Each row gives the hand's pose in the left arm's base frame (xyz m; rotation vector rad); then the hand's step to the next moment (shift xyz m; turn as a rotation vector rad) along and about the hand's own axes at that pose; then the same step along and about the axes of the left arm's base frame.
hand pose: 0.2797 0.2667 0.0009 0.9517 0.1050 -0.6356
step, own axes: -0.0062 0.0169 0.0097 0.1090 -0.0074 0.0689
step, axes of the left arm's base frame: 0.0024 0.0022 0.0202 0.0718 -0.1073 -0.0033
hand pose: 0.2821 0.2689 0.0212 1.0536 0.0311 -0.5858
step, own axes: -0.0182 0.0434 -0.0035 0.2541 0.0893 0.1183
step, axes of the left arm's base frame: 0.0058 0.0264 0.0387 0.2278 -0.1772 0.0569
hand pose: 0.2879 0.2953 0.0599 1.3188 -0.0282 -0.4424
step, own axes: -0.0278 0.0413 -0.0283 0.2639 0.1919 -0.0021
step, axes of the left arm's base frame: -0.0056 0.0428 0.0377 0.2995 -0.0505 0.1194
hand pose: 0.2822 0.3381 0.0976 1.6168 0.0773 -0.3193
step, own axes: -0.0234 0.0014 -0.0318 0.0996 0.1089 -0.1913
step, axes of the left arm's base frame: -0.0170 0.0346 0.0085 0.1520 0.1661 0.0877
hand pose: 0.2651 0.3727 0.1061 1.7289 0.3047 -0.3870
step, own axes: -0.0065 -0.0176 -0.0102 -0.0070 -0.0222 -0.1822
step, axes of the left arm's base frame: -0.0122 0.0134 -0.0113 0.0007 0.1832 0.0138
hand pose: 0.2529 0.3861 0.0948 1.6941 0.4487 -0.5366
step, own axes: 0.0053 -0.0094 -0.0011 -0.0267 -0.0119 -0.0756
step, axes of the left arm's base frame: -0.0009 0.0028 -0.0104 -0.0207 0.0764 0.0173
